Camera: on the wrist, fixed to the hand. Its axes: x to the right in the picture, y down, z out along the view.
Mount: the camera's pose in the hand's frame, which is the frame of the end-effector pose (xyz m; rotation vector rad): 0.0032 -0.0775 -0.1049 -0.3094 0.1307 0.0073
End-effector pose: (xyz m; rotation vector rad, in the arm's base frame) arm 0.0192 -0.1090 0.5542 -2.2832 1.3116 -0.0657
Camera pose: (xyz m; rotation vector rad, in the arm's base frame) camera 0.0530 -0.1217 0.6796 -2.5692 1.4842 -0.0097
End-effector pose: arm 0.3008 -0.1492 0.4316 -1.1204 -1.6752 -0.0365
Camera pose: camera 0.3255 -0.2452 0.5164 -1.3236 -1.5823 -0.3675
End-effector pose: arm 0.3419 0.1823 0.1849 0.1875 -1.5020 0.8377
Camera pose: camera 0.4705 0.1904 0.2054 -0.1003 -1.4879 0.6014
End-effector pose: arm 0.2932 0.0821 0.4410 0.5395 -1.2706 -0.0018
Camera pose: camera 0.4116 0.0534 0.3942 0.2636 -1.1184 -0.1525
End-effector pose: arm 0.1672 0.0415 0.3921 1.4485 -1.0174 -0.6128
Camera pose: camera 0.2756 0.0854 0.3343 1.1950 -0.7868 -0.6314
